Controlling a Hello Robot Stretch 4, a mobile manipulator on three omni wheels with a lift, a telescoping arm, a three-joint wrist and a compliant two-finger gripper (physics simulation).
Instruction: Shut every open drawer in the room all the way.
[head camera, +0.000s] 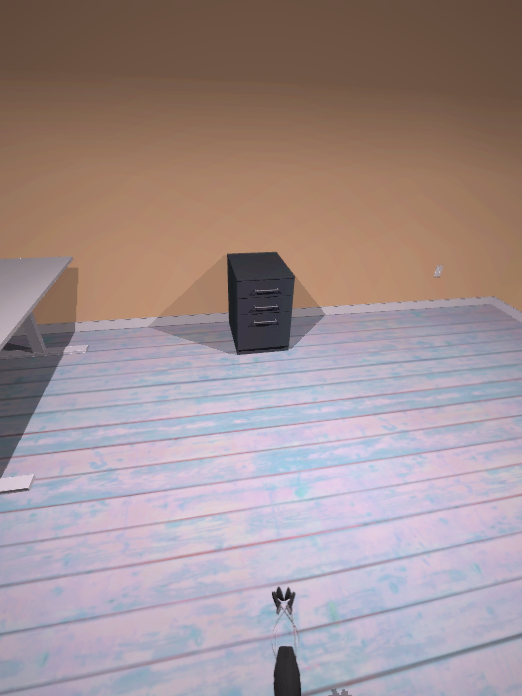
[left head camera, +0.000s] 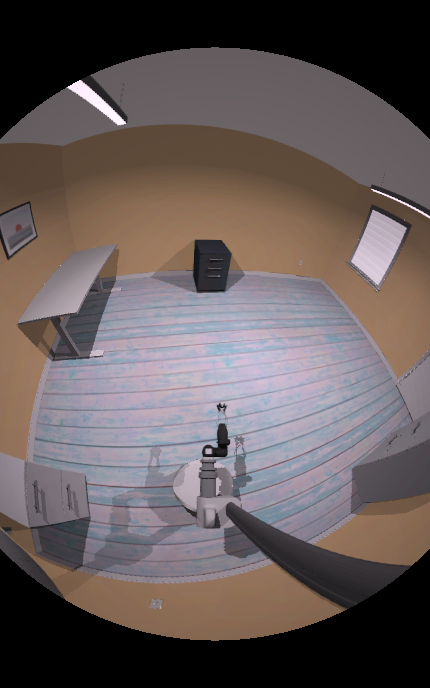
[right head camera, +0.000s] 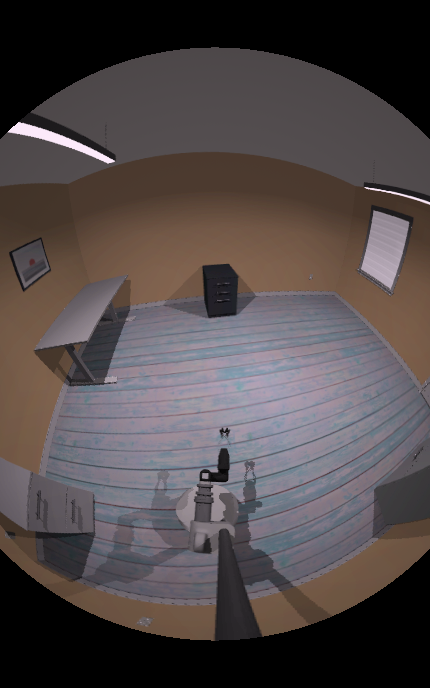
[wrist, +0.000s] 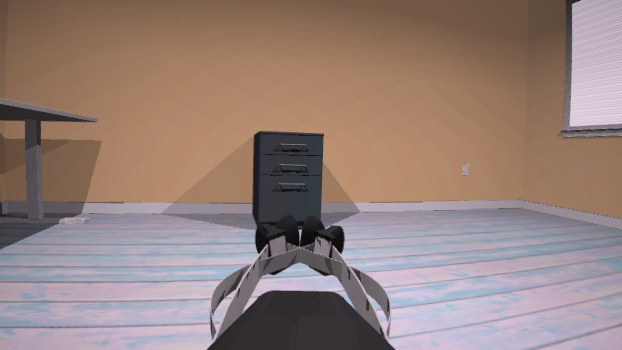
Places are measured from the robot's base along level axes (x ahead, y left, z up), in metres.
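Pixels of known places: gripper, fingertip midpoint: (head camera: 283, 587) (left head camera: 221, 402) (right head camera: 224, 427) (wrist: 299, 233).
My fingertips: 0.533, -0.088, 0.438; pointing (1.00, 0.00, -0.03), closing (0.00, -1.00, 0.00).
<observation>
Ahead of a thing's pixels: the offset from my fingertips to its top centre, as dx, dy, dz. "*": to the spot under its first point.
A dark three-drawer cabinet @[* +1.849, +0.054, -0.325] (head camera: 262, 339) (left head camera: 210, 285) (right head camera: 222, 307) (wrist: 290, 207) stands against the far wall; its three drawer fronts look flush. A pale cabinet @[* -0.708, +1.028, -0.016] (left head camera: 54, 482) (right head camera: 59, 507) with two handles is at the lower left of both side head views. Another pale cabinet (left head camera: 385, 471) (right head camera: 405, 499) is at the lower right, partly cut off. No gap shows at their fronts, but the view is distorted. My gripper (head camera: 283, 593) (left head camera: 221, 407) (right head camera: 224, 432) (wrist: 299, 233) is shut and empty, its tips close together, over the floor well short of the dark cabinet.
A grey desk (head camera: 25, 281) (left head camera: 76, 284) (right head camera: 86, 314) (wrist: 45, 112) stands on the left, its feet reaching onto the floor. A window (left head camera: 380, 248) (right head camera: 386, 248) (wrist: 597, 65) is in the right wall. My round base (left head camera: 186, 484) (right head camera: 188, 507) is near the pale cabinets.
</observation>
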